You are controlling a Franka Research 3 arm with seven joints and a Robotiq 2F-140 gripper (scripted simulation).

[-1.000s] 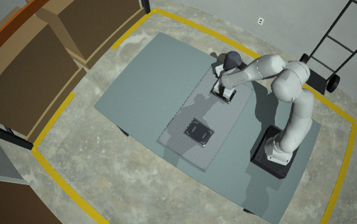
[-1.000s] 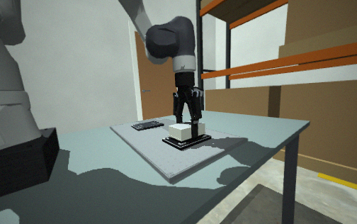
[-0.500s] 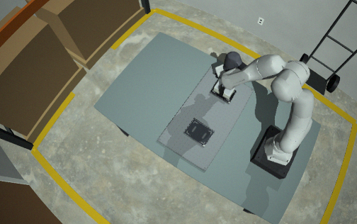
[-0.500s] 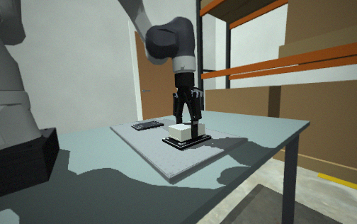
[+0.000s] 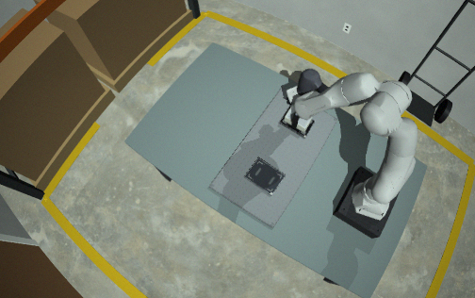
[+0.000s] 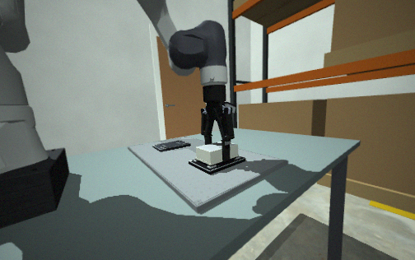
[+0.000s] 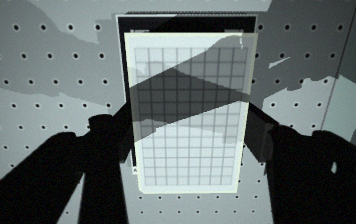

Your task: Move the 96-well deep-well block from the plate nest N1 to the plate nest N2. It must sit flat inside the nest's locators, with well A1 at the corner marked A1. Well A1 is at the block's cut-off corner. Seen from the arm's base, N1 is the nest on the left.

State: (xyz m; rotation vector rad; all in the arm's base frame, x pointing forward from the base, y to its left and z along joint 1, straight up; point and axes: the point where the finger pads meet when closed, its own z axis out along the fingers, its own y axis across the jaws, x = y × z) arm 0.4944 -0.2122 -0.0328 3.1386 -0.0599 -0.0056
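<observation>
Right now my hand is 10 mm above the white 96-well deep-well block. Round my hand: black plate nest N2: 40 mm below; plate nest N1: 350 mm to the left, 40 mm below.
</observation>
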